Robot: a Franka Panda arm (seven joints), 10 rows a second.
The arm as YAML. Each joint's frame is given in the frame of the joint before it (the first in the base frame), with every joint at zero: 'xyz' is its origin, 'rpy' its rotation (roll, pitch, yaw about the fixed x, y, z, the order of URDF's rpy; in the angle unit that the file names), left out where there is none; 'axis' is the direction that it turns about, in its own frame. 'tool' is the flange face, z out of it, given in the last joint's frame.
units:
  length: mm
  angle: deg
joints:
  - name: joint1
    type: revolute
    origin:
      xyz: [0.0, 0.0, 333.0]
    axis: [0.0, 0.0, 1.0]
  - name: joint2
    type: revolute
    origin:
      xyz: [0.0, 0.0, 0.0]
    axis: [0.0, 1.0, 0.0]
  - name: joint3
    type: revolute
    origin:
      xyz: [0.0, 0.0, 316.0]
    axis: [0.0, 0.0, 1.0]
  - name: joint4
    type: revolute
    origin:
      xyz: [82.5, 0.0, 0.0]
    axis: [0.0, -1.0, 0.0]
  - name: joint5
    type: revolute
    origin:
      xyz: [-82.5, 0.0, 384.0]
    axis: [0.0, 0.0, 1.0]
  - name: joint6
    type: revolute
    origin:
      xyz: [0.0, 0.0, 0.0]
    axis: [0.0, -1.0, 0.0]
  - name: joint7
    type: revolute
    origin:
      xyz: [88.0, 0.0, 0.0]
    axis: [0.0, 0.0, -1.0]
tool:
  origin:
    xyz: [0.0, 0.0, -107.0]
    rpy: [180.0, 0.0, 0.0]
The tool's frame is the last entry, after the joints.
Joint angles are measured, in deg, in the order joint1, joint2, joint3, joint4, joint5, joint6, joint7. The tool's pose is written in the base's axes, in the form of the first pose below.
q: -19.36, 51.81, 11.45, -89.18, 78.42, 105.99, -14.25
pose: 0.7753 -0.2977 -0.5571 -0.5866 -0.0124 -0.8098 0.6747 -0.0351 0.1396
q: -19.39, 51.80, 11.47, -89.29, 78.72, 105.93, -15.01
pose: 0.7812 -0.2974 -0.5488 -0.5775 -0.0105 -0.8163 0.6743 -0.0349 0.1394
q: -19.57, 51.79, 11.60, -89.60, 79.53, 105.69, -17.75
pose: 0.8033 -0.2961 -0.5168 -0.5429 -0.0072 -0.8398 0.6734 -0.0347 0.1389
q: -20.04, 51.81, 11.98, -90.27, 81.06, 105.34, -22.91
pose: 0.8393 -0.2971 -0.4553 -0.4766 0.0009 -0.8791 0.6711 -0.0344 0.1372
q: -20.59, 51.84, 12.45, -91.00, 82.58, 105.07, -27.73
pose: 0.8666 -0.3022 -0.3970 -0.4133 0.0109 -0.9105 0.6686 -0.0343 0.1353
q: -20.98, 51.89, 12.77, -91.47, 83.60, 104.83, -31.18
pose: 0.8837 -0.3069 -0.3535 -0.3663 0.0167 -0.9303 0.6669 -0.0343 0.1339
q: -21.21, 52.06, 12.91, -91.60, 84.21, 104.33, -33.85
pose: 0.8974 -0.3067 -0.3173 -0.3272 0.0198 -0.9447 0.6660 -0.0343 0.1328
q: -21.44, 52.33, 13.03, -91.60, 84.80, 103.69, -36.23
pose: 0.9085 -0.3058 -0.2848 -0.2912 0.0257 -0.9563 0.6654 -0.0344 0.1316
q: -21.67, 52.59, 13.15, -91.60, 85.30, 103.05, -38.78
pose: 0.9193 -0.3051 -0.2484 -0.2516 0.0294 -0.9674 0.6648 -0.0345 0.1304
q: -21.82, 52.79, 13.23, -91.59, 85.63, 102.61, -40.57
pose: 0.9260 -0.3050 -0.2226 -0.2237 0.0317 -0.9741 0.6644 -0.0345 0.1294
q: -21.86, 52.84, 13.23, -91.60, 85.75, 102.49, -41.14
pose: 0.9277 -0.3056 -0.2144 -0.2150 0.0321 -0.9761 0.6642 -0.0347 0.1291
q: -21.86, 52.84, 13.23, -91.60, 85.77, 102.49, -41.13
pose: 0.9276 -0.3058 -0.2146 -0.2151 0.0324 -0.9760 0.6642 -0.0347 0.1291
